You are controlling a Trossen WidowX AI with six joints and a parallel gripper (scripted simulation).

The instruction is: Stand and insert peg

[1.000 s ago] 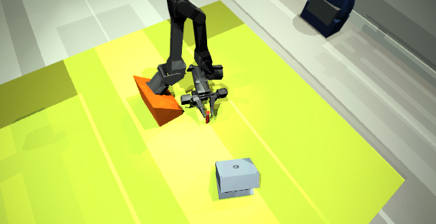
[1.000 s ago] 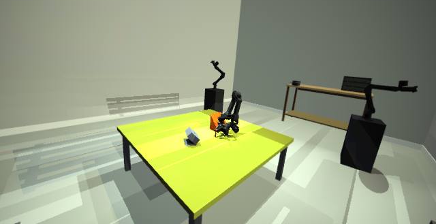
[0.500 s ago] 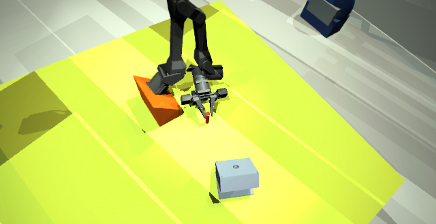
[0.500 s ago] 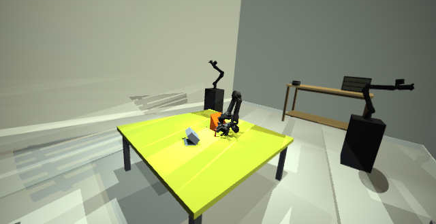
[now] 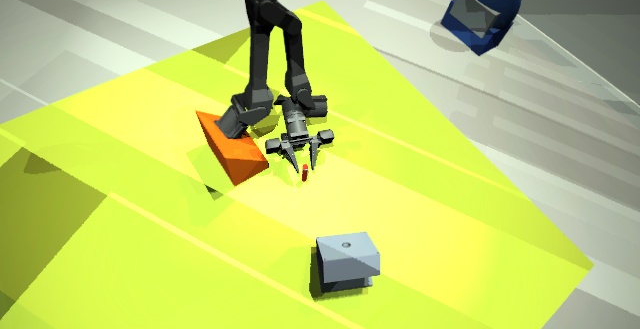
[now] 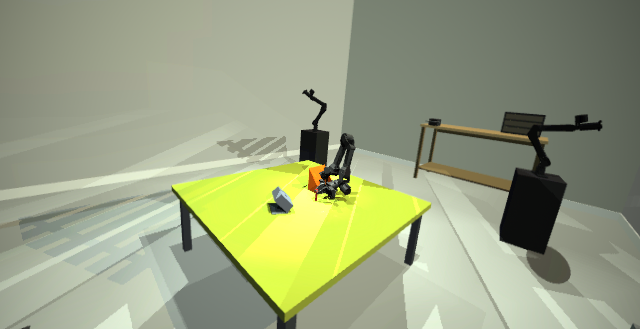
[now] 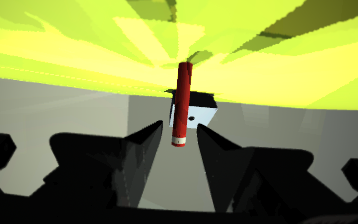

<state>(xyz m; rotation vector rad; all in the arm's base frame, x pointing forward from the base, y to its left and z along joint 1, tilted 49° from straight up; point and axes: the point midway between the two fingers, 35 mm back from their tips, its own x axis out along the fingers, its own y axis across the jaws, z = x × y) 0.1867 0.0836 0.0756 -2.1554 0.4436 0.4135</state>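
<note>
Right now the red peg is 1 cm behind my gripper tip and 1 cm below it. From my gripper tip the other things lie so: grey sloped panel: 23 cm ahead, 7 cm to the right.
</note>
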